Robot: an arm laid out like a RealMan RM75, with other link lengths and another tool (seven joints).
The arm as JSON. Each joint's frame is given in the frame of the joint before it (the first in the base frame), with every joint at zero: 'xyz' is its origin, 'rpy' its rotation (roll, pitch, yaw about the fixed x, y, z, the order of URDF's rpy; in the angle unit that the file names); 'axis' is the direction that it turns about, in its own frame. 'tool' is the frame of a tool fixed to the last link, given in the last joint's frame.
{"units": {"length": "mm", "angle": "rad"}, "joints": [
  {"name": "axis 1", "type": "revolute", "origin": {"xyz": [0.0, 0.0, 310.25], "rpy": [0.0, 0.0, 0.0]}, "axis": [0.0, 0.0, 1.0]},
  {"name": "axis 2", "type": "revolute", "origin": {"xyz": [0.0, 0.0, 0.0], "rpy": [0.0, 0.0, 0.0]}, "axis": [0.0, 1.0, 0.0]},
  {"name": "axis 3", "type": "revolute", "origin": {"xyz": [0.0, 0.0, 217.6], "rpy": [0.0, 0.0, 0.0]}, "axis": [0.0, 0.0, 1.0]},
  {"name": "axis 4", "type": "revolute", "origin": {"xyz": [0.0, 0.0, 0.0], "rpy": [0.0, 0.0, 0.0]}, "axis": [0.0, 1.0, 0.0]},
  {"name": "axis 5", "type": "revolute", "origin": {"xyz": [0.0, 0.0, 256.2], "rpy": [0.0, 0.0, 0.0]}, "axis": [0.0, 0.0, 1.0]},
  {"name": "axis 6", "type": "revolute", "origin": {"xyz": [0.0, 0.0, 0.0], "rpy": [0.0, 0.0, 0.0]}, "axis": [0.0, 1.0, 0.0]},
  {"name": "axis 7", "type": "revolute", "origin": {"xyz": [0.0, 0.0, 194.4], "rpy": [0.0, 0.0, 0.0]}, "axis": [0.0, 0.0, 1.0]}
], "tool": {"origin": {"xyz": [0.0, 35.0, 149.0], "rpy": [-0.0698, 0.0, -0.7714]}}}
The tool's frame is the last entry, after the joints.
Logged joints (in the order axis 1, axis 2, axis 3, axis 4, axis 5, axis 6, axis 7), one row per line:
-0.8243 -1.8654 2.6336 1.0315 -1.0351 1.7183 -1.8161
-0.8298 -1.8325 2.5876 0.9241 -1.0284 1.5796 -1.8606
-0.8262 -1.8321 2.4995 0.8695 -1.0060 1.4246 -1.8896
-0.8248 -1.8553 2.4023 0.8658 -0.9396 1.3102 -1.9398
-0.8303 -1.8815 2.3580 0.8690 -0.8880 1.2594 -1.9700
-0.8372 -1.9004 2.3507 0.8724 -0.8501 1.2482 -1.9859
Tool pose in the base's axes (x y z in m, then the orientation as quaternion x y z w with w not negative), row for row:
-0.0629 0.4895 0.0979 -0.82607 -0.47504 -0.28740 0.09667
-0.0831 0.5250 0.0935 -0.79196 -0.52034 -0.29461 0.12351
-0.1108 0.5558 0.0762 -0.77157 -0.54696 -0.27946 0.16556
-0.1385 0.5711 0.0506 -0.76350 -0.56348 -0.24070 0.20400
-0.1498 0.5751 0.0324 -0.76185 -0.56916 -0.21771 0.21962
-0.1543 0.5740 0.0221 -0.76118 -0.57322 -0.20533 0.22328
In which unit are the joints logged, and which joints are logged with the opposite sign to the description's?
The joints are logged in radians. Opposite sign: axis 3, axis 4.
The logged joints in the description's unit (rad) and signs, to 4 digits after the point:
-0.8243 -1.8654 -2.6336 -1.0315 -1.0351 1.7183 -1.8161
-0.8298 -1.8325 -2.5876 -0.9241 -1.0284 1.5796 -1.8606
-0.8262 -1.8321 -2.4995 -0.8695 -1.0060 1.4246 -1.8896
-0.8248 -1.8553 -2.4023 -0.8658 -0.9396 1.3102 -1.9398
-0.8303 -1.8815 -2.3580 -0.8690 -0.8880 1.2594 -1.9700
-0.8372 -1.9004 -2.3507 -0.8724 -0.8501 1.2482 -1.9859

